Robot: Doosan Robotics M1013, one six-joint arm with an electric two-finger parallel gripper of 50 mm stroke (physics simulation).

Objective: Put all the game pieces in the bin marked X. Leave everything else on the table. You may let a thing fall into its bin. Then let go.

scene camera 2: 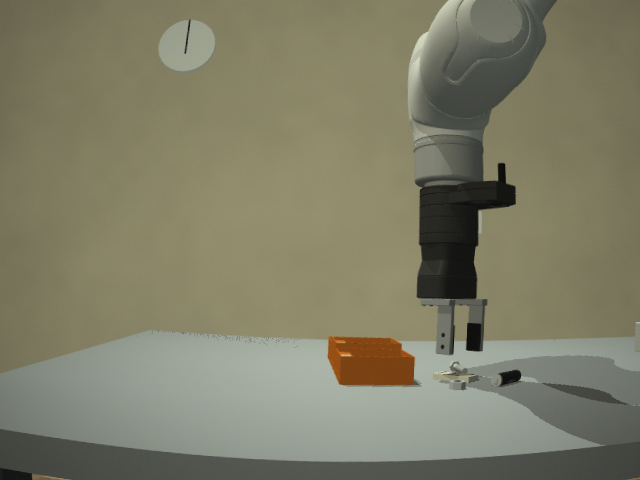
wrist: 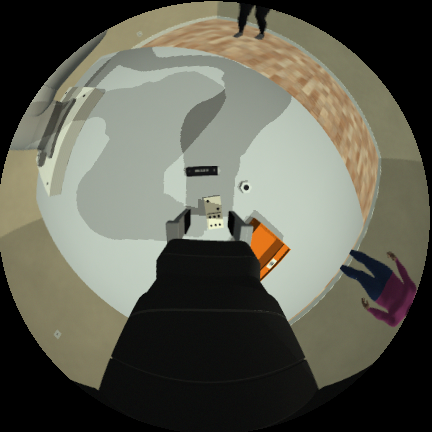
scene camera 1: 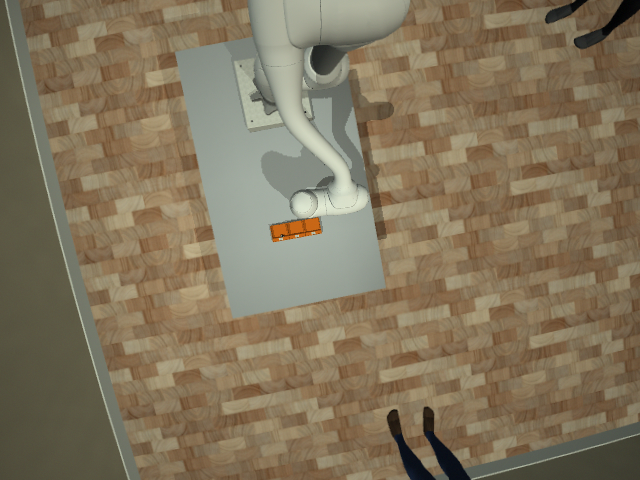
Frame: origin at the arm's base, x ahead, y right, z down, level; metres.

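Seen in the pictures: gripper, fingertip midpoint: (scene camera 2: 459,352) (wrist: 208,217).
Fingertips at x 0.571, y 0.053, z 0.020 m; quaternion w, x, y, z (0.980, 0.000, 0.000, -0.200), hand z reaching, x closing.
Pixels of each thing's top centre, then the offset from my fingertips to it.
- cream domino with black dots, top centre: (scene camera 2: 455,373) (wrist: 213,212) dx +0.006, dy -0.004, dz +0.026 m
- small dark thing at its top centre: (scene camera 1: 282,236) dx +0.095, dy +0.185, dz +0.010 m
- battery at its top centre: (scene camera 2: 506,371) (wrist: 202,169) dx -0.036, dy -0.054, dz +0.019 m
- metal nut at its top centre: (scene camera 2: 457,381) (wrist: 245,187) dx +0.032, dy -0.062, dz +0.025 m
- pale bolt at its top centre: (scene camera 2: 459,362) dx -0.028, dy +0.052, dz +0.020 m
A cream domino with black dots (scene camera 2: 467,378) (wrist: 213,203) lies flat on the table. My gripper (scene camera 2: 460,343) (wrist: 208,217) is open and empty, with its fingertips a little above the domino and on either side of it in the wrist view. A row of three joined orange bins (scene camera 1: 304,227) (scene camera 2: 377,370) (wrist: 261,237) stands beside the gripper. Its small labels are unreadable, so I cannot tell which bin is marked X. A small dark thing (scene camera 1: 282,235) shows at the leftmost bin in scene camera 1. The arm hides the domino in that view.
A black cylinder like a battery (scene camera 2: 506,377) (wrist: 202,171) and a metal nut (scene camera 2: 457,385) (wrist: 245,187) lie near the domino. A pale bolt (scene camera 2: 458,367) lies close behind it. The robot's base plate (scene camera 1: 279,121) (wrist: 70,145) stands on the table.
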